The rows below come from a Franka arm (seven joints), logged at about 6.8 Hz.
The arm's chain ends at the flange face. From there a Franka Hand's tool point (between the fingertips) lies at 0.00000 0.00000 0.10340 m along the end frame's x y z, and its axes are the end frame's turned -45 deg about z.
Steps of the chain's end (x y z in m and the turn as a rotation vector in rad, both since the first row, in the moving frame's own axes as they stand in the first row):
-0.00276 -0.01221 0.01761 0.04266 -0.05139 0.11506
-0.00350 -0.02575 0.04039 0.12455 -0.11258 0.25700
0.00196 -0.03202 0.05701 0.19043 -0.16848 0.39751
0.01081 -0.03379 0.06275 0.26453 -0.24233 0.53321
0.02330 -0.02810 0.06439 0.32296 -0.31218 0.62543
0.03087 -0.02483 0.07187 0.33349 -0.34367 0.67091
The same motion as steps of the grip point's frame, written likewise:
0.00644 -0.01748 0.01738 0.06650 -0.00617 0.11506
0.01881 -0.03764 0.03894 0.16768 0.00846 0.25700
0.03069 -0.04622 0.05373 0.25379 0.01552 0.39751
0.04260 -0.05039 0.05632 0.35840 0.01570 0.53321
0.05088 -0.04514 0.05446 0.44911 0.00762 0.62543
0.05441 -0.04006 0.06067 0.47882 -0.00720 0.67091

